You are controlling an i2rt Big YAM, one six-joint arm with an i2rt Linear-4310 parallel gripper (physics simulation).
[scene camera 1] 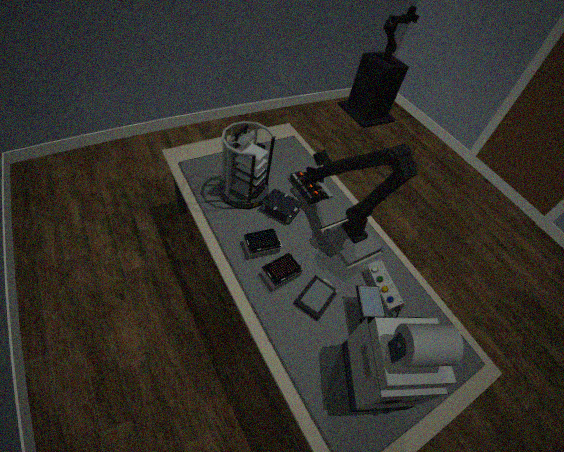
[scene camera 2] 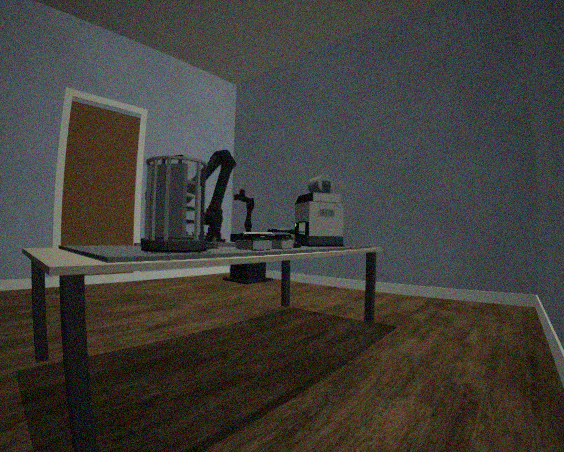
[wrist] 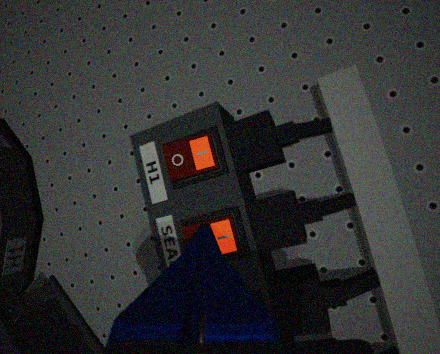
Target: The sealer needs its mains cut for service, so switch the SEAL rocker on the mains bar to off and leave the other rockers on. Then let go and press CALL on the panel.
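Note:
The mains bar [scene camera 1: 309,186] [wrist: 202,194] is a dark strip with lit orange rockers, at the table's far edge. In the wrist view the H1 rocker [wrist: 191,156] shows its O half dark red and its I half lit orange. The SEAL rocker [wrist: 223,237] below it also has its I half lit; its O half is partly hidden by the fingertips. My gripper [wrist: 205,234] is shut and empty, its blue tips over or at the SEAL rocker's O half; contact cannot be told. The panel [scene camera 1: 384,286] with white, green, yellow and blue buttons stands right of the arm's base; its labels are unreadable.
Black plugs [wrist: 257,142] with cables leave the bar's side towards a pale strip [wrist: 370,175]. A round caged rack [scene camera 1: 248,165] [scene camera 2: 175,202] stands near the bar, with a dark box [scene camera 1: 281,206] beside it. A large white machine [scene camera 1: 367,367] [scene camera 2: 320,220] stands beyond the panel.

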